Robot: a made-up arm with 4 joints.
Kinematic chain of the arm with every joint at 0, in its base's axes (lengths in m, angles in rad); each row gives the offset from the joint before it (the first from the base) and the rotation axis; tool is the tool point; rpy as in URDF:
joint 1: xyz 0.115 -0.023 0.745 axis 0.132 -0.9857 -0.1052
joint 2: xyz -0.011 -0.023 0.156 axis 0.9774 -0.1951 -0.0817
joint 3: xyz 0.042 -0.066 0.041 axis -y
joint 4: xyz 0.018 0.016 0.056 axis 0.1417 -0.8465 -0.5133
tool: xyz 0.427 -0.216 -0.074 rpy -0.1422 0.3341 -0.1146
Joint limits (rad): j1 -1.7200..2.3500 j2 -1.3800..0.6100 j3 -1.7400..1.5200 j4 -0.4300..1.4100
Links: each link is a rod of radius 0.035 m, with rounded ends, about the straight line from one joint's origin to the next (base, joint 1, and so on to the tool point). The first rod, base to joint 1, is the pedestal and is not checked.
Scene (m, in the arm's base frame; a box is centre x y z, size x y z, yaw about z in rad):
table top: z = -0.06
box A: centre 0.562 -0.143 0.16 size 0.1 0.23 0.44 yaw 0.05
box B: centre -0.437 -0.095 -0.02 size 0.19 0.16 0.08 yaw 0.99
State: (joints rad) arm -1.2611 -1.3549 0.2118 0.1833
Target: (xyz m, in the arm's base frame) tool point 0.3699 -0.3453 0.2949
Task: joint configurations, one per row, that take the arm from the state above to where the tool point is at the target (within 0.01 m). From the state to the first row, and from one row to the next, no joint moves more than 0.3 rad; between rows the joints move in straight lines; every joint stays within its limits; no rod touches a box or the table.
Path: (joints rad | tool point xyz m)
1: -1.0796 -1.2466 -0.0142 0.1796 | 0.6757 -0.0325 0.4591
2: -0.8981 -1.1382 -0.2402 0.1759 | 0.6900 -0.1557 0.5626
3: -0.7166 -1.0299 -0.4661 0.1721 | 0.6547 -0.2703 0.6575
4: -0.5350 -0.9216 -0.6921 0.1684 | 0.5784 -0.3677 0.7280
5: -0.8313 -0.8179 -0.7657 0.3094 | 0.5717 -0.3675 0.6127
6: -1.1275 -0.7143 -0.8392 0.4503 | 0.5323 -0.3745 0.5058
7: -1.4238 -0.6106 -0.9128 0.5913 | 0.4648 -0.3885 0.4166
8: -1.7200 -0.5070 -0.9864 0.7322 | 0.3768 -0.4088 0.3527
9: -1.7200 -0.5262 -0.8079 0.6071 | 0.3724 -0.3796 0.3234
10: -1.7200 -0.5455 -0.6293 0.4819 | 0.3699 -0.3453 0.2949

